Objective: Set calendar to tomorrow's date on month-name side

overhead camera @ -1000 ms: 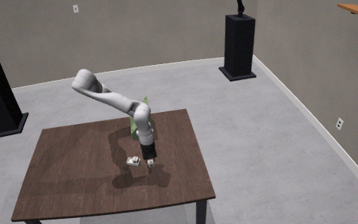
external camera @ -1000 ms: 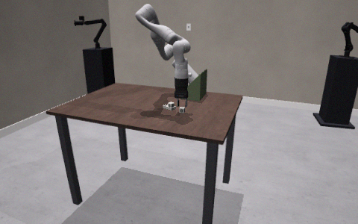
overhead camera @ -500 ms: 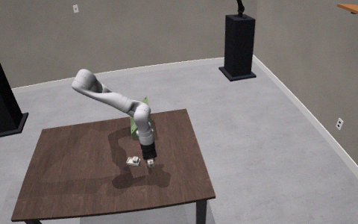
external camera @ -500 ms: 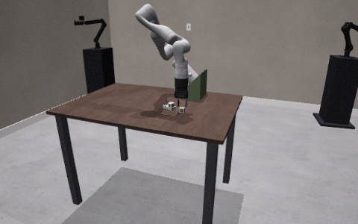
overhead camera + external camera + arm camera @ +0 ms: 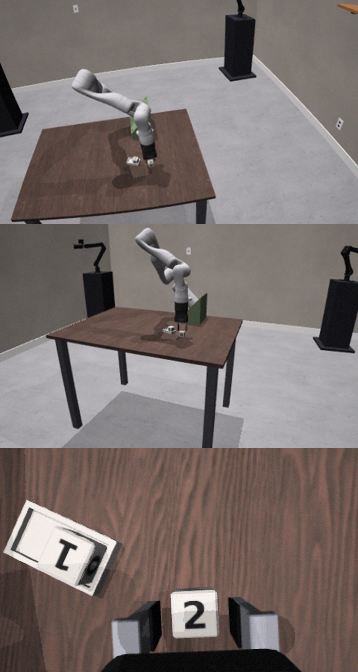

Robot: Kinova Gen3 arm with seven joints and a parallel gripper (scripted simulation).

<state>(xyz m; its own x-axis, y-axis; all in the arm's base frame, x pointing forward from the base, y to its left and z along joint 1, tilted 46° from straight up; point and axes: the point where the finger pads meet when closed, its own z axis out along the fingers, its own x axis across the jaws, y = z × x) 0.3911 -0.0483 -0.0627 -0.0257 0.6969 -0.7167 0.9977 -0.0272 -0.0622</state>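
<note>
My hand is 40 mm above the digit cube. Also, from my hand: white calendar tray: 100 mm to the right, 50 mm below, 50 mm behind; then white cube: 80 mm to the right, 40 mm behind, 30 mm below.
</note>
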